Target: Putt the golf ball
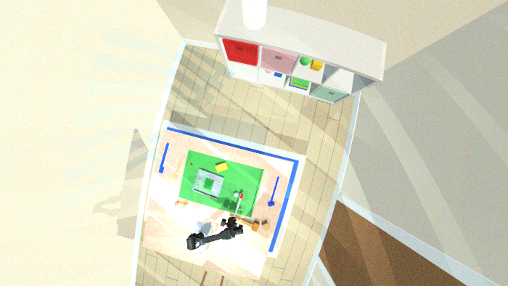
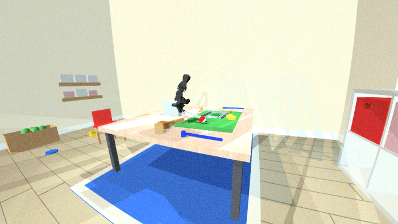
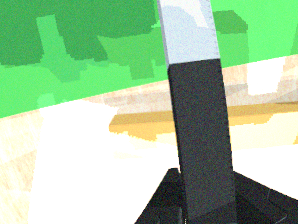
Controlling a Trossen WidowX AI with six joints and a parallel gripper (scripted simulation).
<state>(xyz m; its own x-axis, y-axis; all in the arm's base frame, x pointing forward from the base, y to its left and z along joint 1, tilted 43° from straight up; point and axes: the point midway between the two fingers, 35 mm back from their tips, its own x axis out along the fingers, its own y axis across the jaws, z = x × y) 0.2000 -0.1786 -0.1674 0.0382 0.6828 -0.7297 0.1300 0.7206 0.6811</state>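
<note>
My gripper tip is 120 mm short of the red putter, 10 mm to the left of it and 10 mm above it. Also, from my gripper tip: white golf ball: 220 mm ahead, 20 mm to the left, 60 mm below; yellow block: 440 mm ahead, 200 mm to the left, 70 mm below; red marker: 400 mm ahead, 490 mm to the left, 70 mm below.
</note>
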